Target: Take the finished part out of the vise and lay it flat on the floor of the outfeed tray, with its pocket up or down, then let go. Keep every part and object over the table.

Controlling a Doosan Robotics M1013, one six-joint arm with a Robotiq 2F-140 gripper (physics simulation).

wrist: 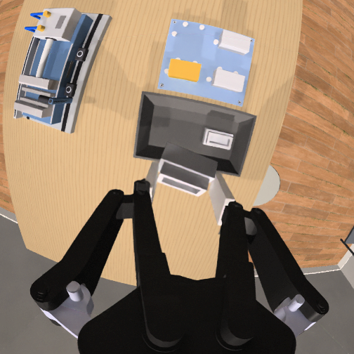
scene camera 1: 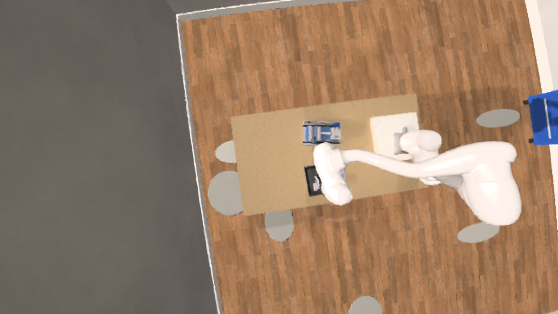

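My gripper (wrist: 184,177) is shut on the finished part (wrist: 186,176), a grey block with a long recess in its pale face, pinched between two light finger pads. In the wrist view the part overlaps the near wall of the dark outfeed tray (wrist: 167,122) (scene camera 1: 308,178); its height above the tray is unclear. A small white piece (wrist: 218,139) with a rectangular outline lies in the tray, towards the right. The blue and grey vise (wrist: 56,65) (scene camera 1: 321,134) stands apart at upper left in the wrist view. In the scene view the arm hides the gripper and the held part.
A light blue plate (wrist: 192,50) with an orange block (wrist: 184,70), white blocks and pegs lies right beyond the tray. The wooden table's (scene camera 1: 270,150) edge runs close to the tray's right side in the wrist view. The white arm (scene camera 1: 331,175) hangs over part of the tray.
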